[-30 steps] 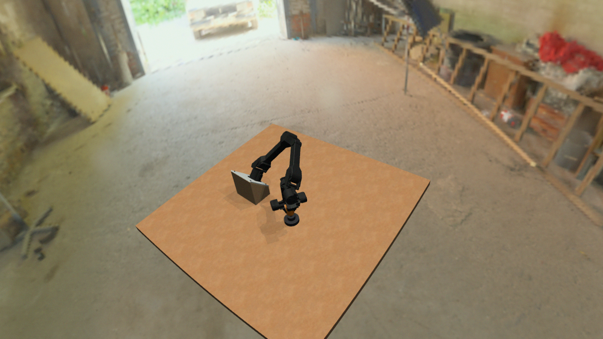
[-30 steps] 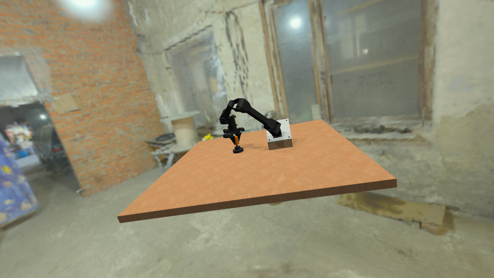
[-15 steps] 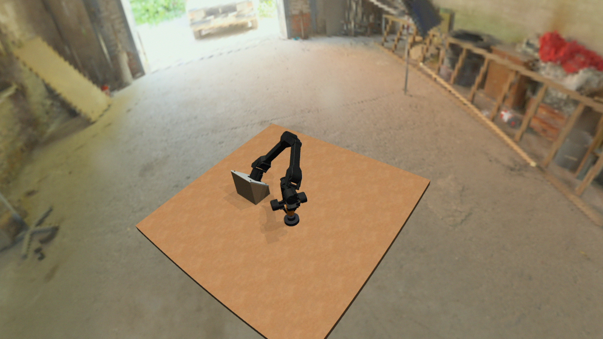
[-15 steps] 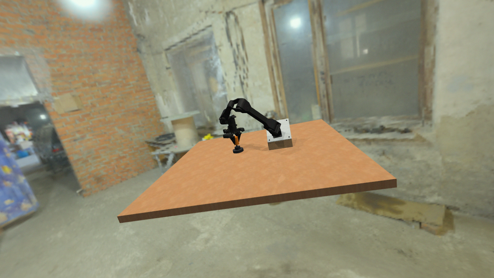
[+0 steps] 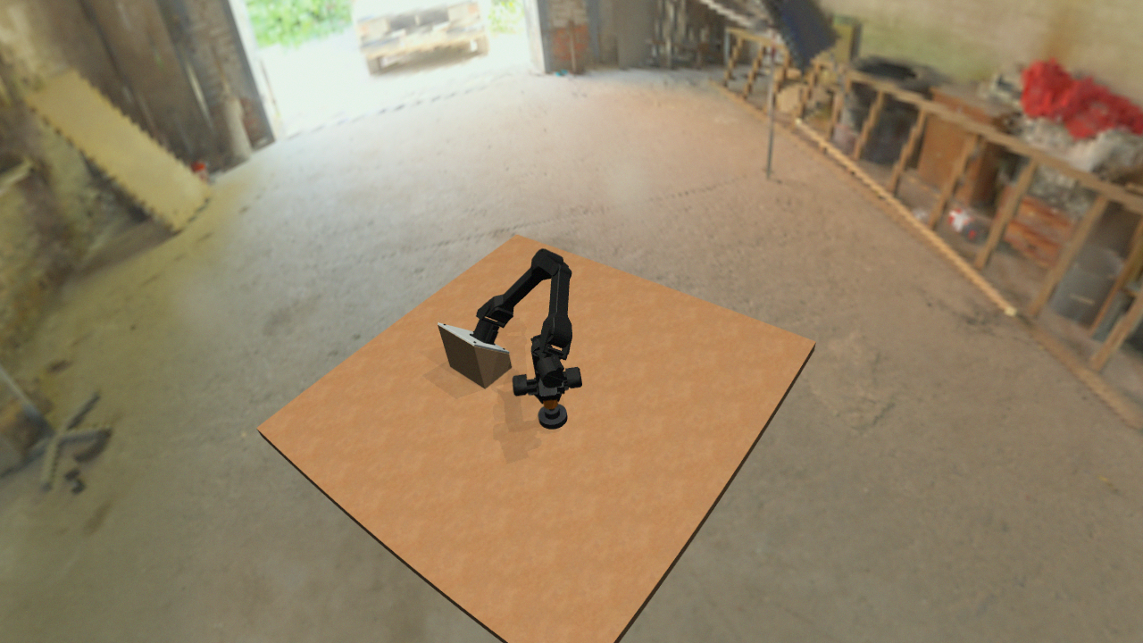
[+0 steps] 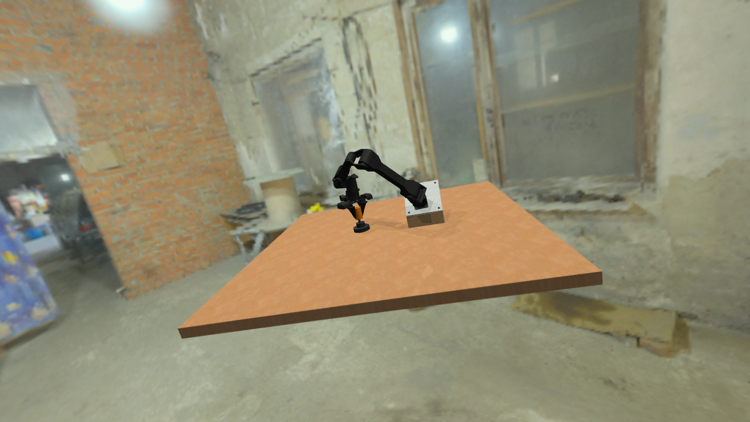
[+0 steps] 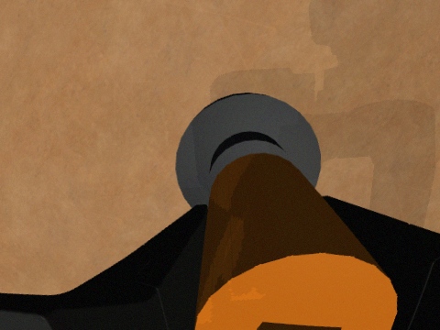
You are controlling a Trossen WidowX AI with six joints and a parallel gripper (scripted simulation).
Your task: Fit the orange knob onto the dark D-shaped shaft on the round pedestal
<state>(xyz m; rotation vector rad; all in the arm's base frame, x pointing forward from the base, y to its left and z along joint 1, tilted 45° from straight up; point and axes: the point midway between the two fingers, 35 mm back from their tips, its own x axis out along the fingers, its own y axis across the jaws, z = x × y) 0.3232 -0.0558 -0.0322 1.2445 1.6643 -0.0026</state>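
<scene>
My gripper tip is 20 mm below the orange knob. From my gripper tip the other things lie so: pedestal (40 mm below).
</scene>
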